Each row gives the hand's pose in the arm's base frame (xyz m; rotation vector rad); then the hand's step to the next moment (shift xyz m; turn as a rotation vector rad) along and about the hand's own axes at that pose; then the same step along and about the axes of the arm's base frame.
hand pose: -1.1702 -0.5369 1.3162 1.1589 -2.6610 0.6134
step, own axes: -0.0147 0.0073 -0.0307 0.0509 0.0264 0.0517
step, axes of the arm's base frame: 0.0046 0.0276 0.0208 -0.0538 -0.0400 -0.0383
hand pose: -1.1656 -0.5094 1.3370 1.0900 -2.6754 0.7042
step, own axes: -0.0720 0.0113 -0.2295 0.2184 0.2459 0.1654
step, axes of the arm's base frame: 0.0389 0.1625 0.1734 -0.3242 -0.0616 -0.1631
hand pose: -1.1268 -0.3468 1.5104 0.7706 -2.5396 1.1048
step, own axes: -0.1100 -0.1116 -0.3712 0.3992 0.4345 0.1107
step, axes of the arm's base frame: 0.1652 0.2504 0.2690 -0.5783 0.0202 -0.1600
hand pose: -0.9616 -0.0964 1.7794 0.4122 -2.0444 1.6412
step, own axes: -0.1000 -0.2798 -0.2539 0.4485 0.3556 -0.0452
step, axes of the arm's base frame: 0.2737 0.1743 0.2179 -0.5509 0.1561 -0.0428
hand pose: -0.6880 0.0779 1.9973 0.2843 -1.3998 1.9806
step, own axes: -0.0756 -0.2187 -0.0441 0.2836 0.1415 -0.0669
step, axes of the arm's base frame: 0.2049 0.0494 0.1051 -0.2872 0.1484 0.0199
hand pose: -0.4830 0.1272 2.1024 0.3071 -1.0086 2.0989
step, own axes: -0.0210 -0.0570 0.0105 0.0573 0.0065 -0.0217
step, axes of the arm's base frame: 0.0547 0.0029 0.0282 -0.0410 0.0447 0.0110
